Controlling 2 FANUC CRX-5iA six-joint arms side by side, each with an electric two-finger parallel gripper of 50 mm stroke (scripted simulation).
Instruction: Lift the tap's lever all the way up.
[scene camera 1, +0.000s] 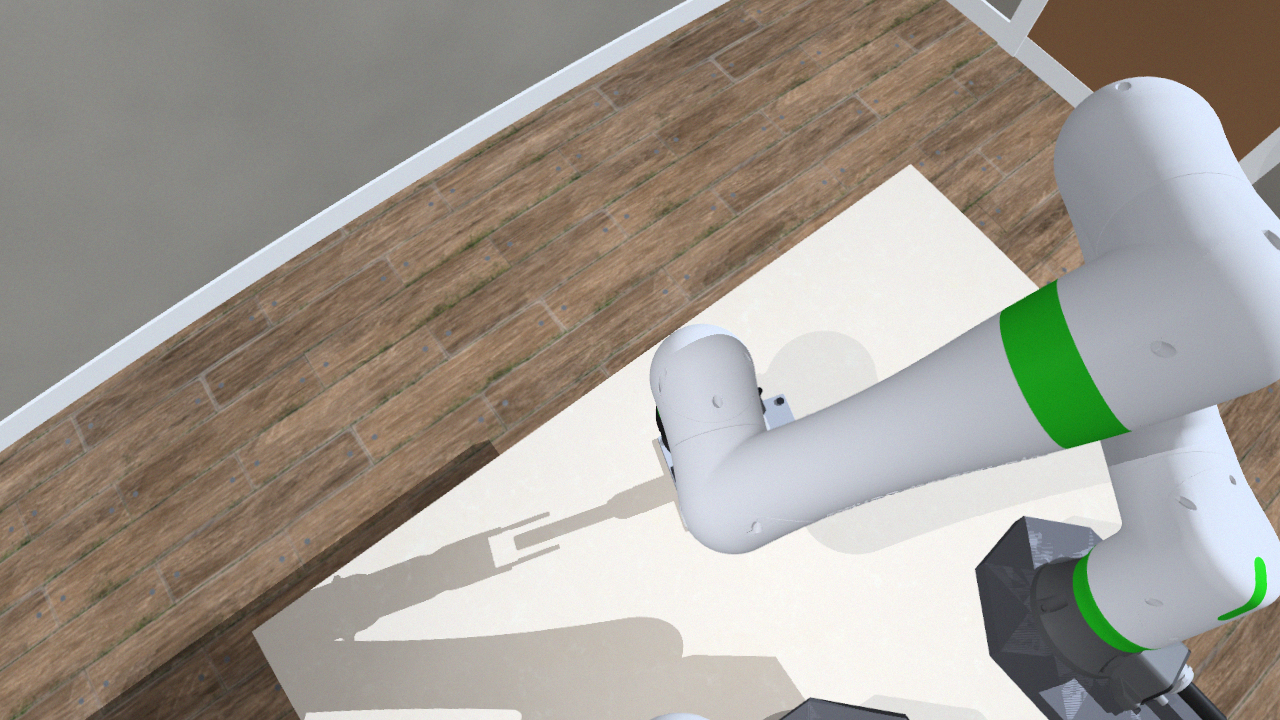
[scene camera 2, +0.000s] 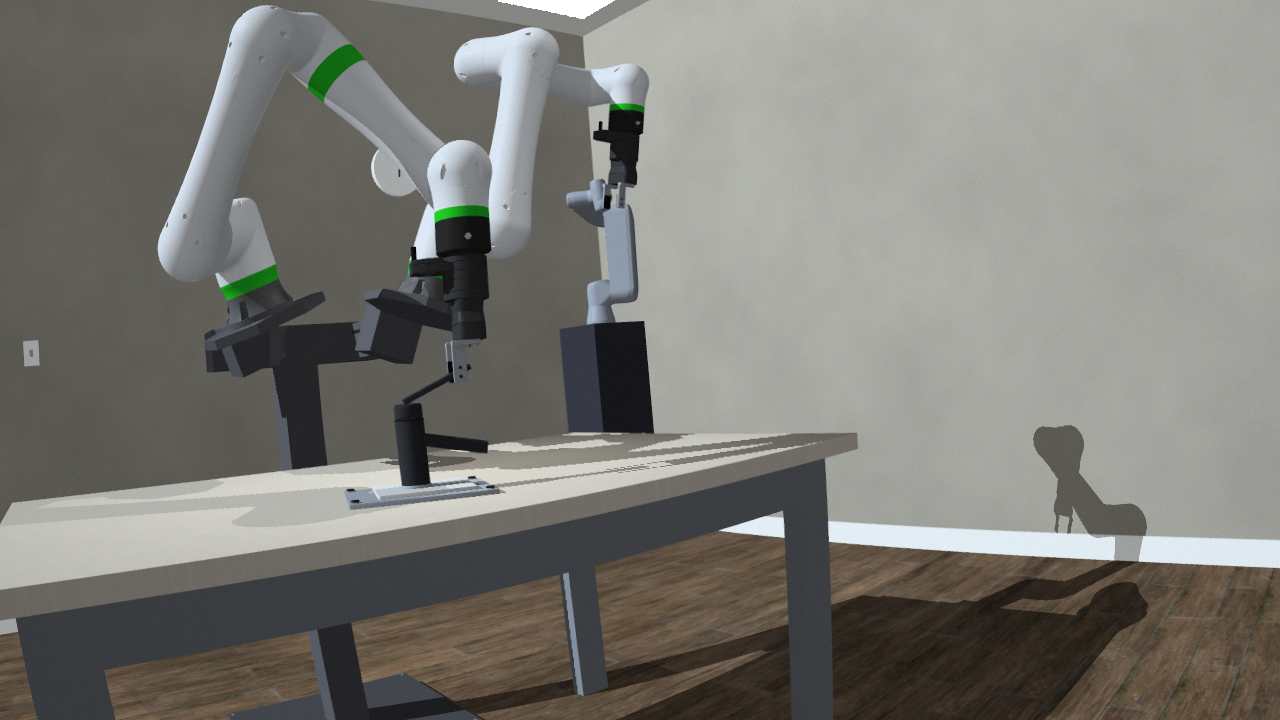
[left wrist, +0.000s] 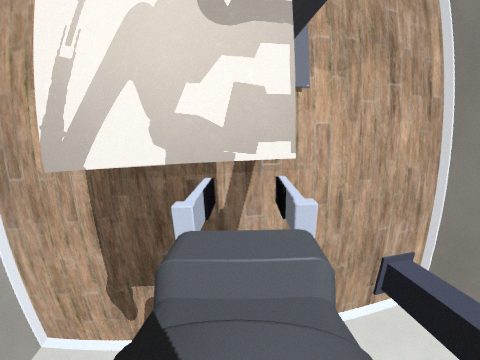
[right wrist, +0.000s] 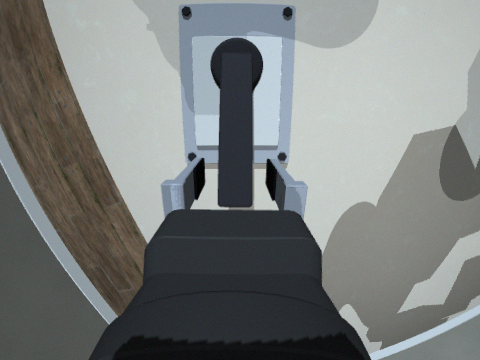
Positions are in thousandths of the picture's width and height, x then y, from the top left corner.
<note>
In view: the left gripper (scene camera 2: 479, 290), the right gripper (scene camera 2: 358, 531) and a flat black lever (right wrist: 491, 426).
The left gripper is seen too in the left wrist view (left wrist: 511, 526). The right gripper shows as well in the right wrist view (right wrist: 491, 476).
</note>
